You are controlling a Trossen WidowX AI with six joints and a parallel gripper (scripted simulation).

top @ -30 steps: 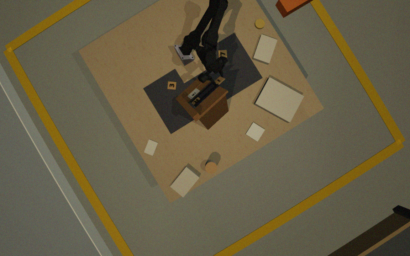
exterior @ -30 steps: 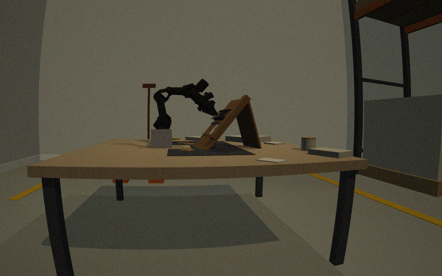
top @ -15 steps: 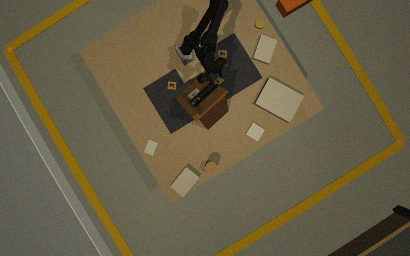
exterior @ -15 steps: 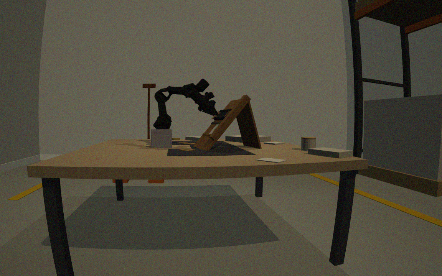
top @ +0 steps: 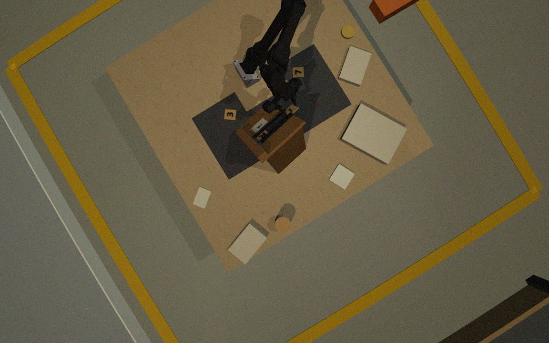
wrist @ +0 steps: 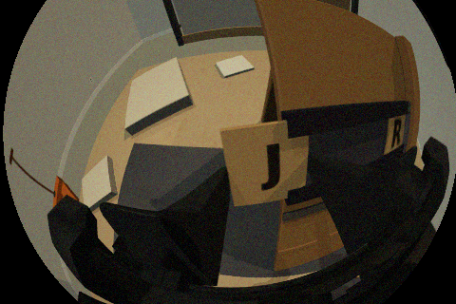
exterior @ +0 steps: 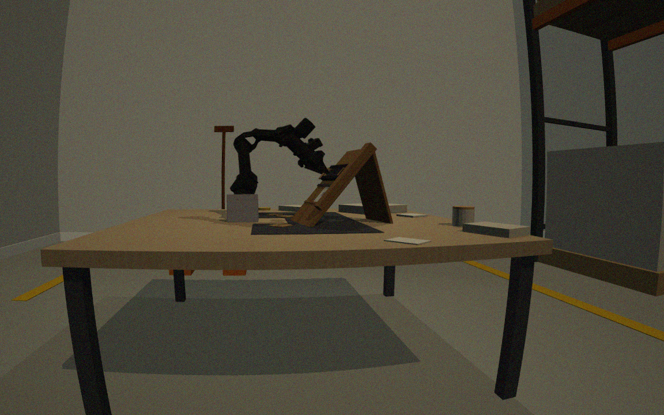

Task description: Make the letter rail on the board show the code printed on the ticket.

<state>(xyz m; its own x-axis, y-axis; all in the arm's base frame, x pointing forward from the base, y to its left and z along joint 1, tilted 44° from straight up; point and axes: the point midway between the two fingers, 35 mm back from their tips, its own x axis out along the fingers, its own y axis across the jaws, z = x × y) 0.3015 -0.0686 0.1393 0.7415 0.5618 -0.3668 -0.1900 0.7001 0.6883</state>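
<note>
My gripper tip is 15 cm to the left of the white ticket, 8 cm above it and 3 cm past it. From my gripper tip the other things lie so: white box: 34 cm to the left, 29 cm ahead, 16 cm below; then dark mat: 18 cm below, 12 cm behind, 5 cm to the right; then j tile: right at my gripper tip.
</note>
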